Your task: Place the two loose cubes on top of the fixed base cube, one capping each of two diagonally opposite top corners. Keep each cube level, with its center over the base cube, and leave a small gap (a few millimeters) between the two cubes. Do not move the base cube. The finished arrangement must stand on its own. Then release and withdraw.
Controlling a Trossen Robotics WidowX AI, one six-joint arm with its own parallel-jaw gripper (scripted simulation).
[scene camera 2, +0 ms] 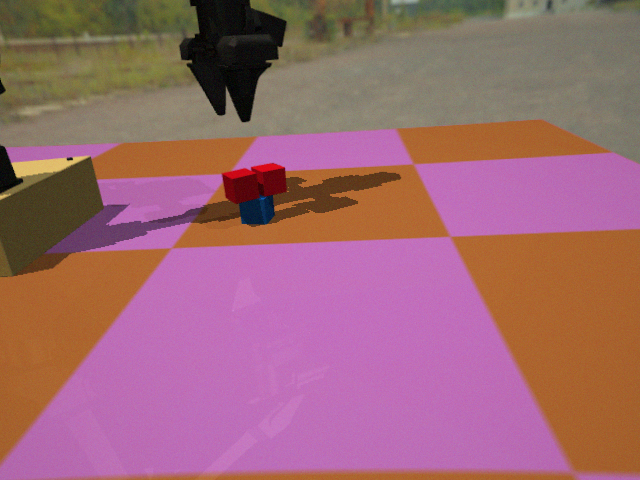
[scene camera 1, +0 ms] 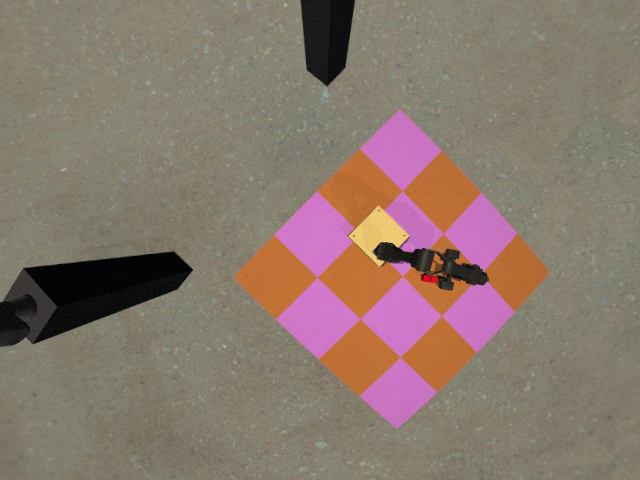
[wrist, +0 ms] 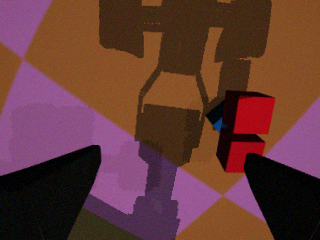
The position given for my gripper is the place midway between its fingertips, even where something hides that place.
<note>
My gripper (scene camera 2: 232, 118) is open, holding nothing. Also in view: a blue base cube (scene camera 2: 258, 211), a red cube (scene camera 2: 240, 186) and a red cube (scene camera 2: 271, 178).
My gripper is seen too in the wrist view (wrist: 173, 157).
</note>
